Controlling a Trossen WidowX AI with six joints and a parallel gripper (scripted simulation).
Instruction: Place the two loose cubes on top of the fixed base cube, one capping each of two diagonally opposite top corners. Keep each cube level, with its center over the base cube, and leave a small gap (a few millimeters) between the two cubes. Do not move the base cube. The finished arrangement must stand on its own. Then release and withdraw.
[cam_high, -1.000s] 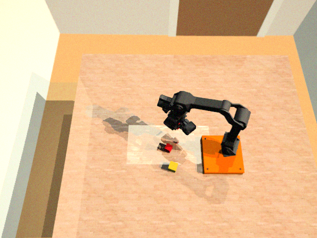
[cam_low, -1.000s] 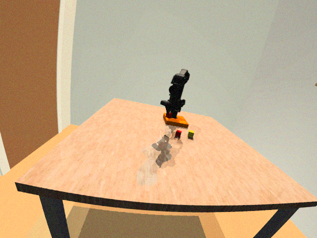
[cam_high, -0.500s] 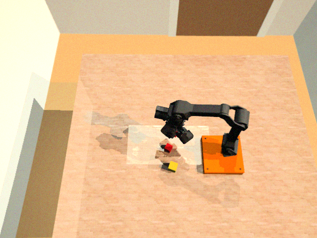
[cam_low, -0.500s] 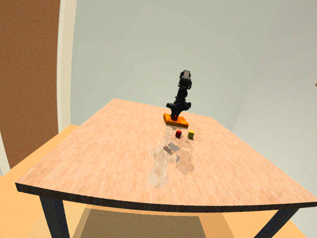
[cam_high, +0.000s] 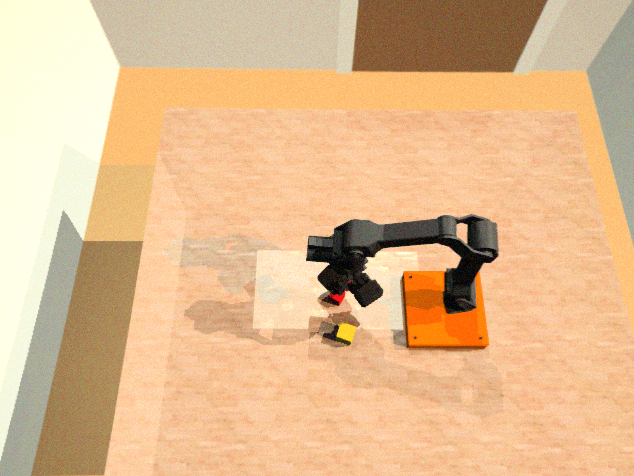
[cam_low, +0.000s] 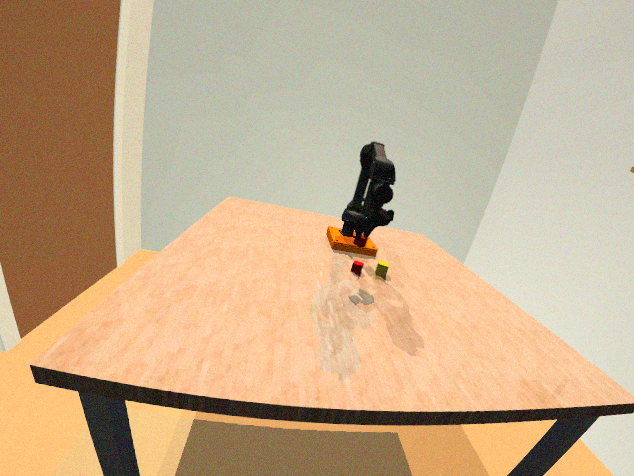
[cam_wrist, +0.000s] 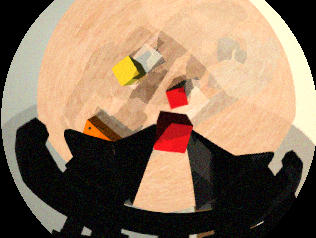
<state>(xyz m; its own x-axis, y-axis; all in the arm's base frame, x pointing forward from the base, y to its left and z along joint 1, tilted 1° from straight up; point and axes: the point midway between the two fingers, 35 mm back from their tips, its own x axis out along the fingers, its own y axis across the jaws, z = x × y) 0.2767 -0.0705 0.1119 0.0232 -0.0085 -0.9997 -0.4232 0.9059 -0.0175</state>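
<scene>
Now: the yellow base cube 2 cm ahead of my gripper tip, 11 cm to the left of it and 9 cm below it.
</scene>
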